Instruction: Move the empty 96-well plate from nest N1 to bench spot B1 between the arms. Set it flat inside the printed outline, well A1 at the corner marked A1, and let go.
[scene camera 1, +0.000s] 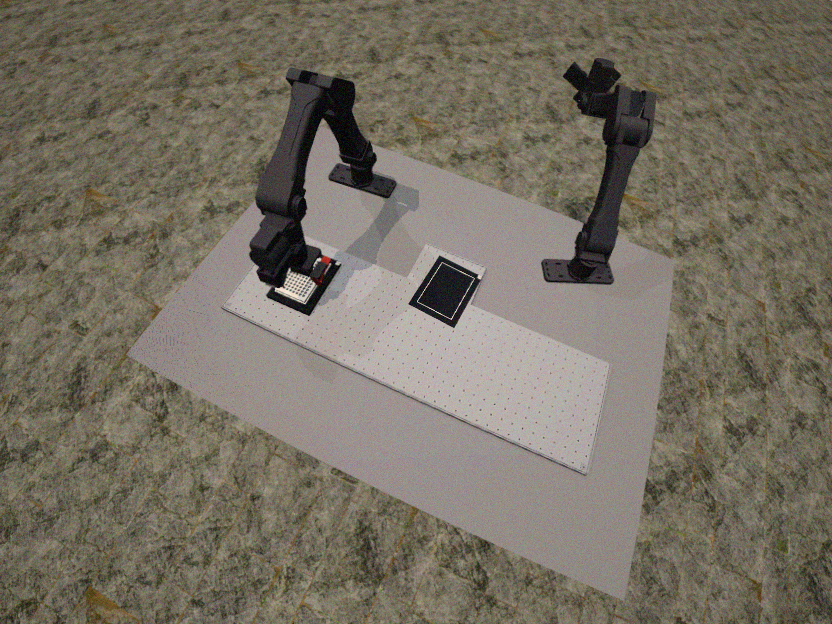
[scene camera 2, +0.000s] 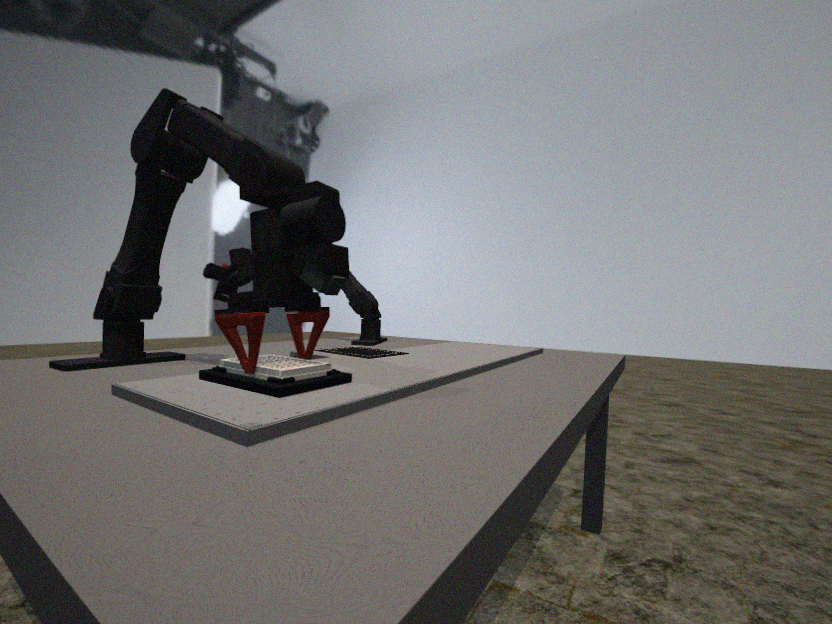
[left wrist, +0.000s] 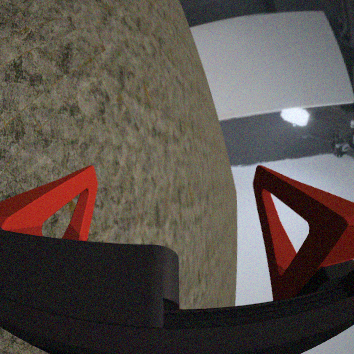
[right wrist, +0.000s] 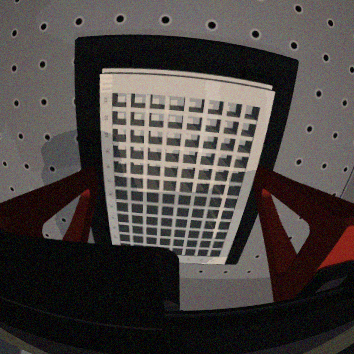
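Pixels of known places: left gripper, fingertip midpoint: (scene camera 2: 218, 287) (left wrist: 174, 174); right gripper, fingertip midpoint: (scene camera 1: 302, 279) (scene camera 2: 279, 368) (right wrist: 175, 174); left arm's base, origin of the base link: (scene camera 1: 576, 272) (scene camera 2: 370, 342); right arm's base, origin of the base link: (scene camera 1: 362, 181) (scene camera 2: 123, 362).
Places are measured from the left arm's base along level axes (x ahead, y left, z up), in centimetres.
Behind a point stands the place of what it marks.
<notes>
The white 96-well plate (scene camera 1: 295, 286) {x 9.2, y -74.5, z 3.9 cm} (scene camera 2: 295, 368) {x 10.8, y -77.4, z 3.9 cm} (right wrist: 186, 165) {x 7.5, y -74.1, z 3.9 cm} sits in the black nest N1 (scene camera 1: 290, 304) {x 13.5, y -75.4, z 2.5 cm} (scene camera 2: 278, 388) {x 10.9, y -81.7, z 2.3 cm} (right wrist: 185, 52) {x 12.8, y -75.8, z 2.5 cm}. My right gripper (scene camera 2: 276, 364) {x 6.7, y -73.2, z 3.1 cm} (right wrist: 175, 174) {x 6.7, y -73.2, z 3.1 cm} is open, pointing down, with one red fingertip beside each long side of the plate, low at its height. Whether the fingertips touch it cannot be told. The plate's near end is partly hidden by the gripper body in the right wrist view. Bench spot B1 (scene camera 1: 446, 290) {x 7.9, y -37.3, z 1.5 cm} (scene camera 2: 366, 351) {x 8.6, y -36.7, z 1.5 cm} is a black pad with a thin white outline. My left gripper (left wrist: 174, 174) {x -65.6, y 15.7, z 17.1 cm} is open and empty, raised away from the table.
A perforated light board (scene camera 1: 510, 376) {x 30.2, y -23.2, z 1.3 cm} (scene camera 2: 248, 429) {x 13.9, y -92.4, z 1.3 cm} carries the nest and the pad. It lies on the grey table (scene camera 1: 403, 443) {x 44.9, y -47.9, z 0.0 cm} (scene camera 2: 268, 510) {x 20.5, y -101.4, z 0.0 cm}. The left arm stands upright at the right of scene camera 1, behind the board. The right arm reaches over the nest.
</notes>
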